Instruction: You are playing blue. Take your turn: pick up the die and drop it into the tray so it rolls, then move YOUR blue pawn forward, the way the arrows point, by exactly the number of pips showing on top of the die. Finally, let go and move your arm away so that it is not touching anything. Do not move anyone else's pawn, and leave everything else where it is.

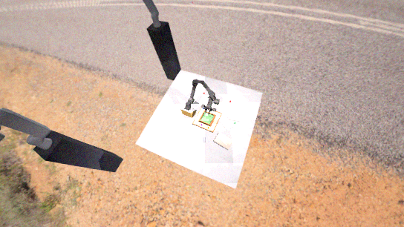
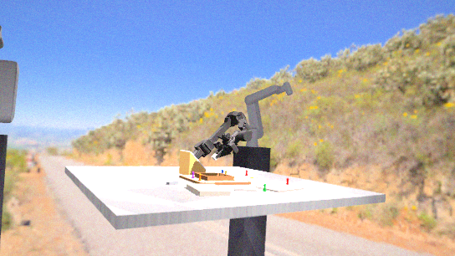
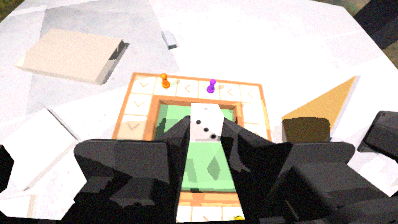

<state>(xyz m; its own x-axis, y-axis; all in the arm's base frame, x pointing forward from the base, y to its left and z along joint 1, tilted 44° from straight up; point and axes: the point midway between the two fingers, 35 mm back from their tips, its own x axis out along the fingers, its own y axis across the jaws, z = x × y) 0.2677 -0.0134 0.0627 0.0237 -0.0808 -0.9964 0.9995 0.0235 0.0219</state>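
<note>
Right now my gripper tip is right at the white die. Round my gripper tip: purple pawn: 110 mm to the right, 100 mm below, 30 mm behind; yellow pawn: 110 mm to the left, 100 mm below, 70 mm behind; green tray: 120 mm below.
</note>
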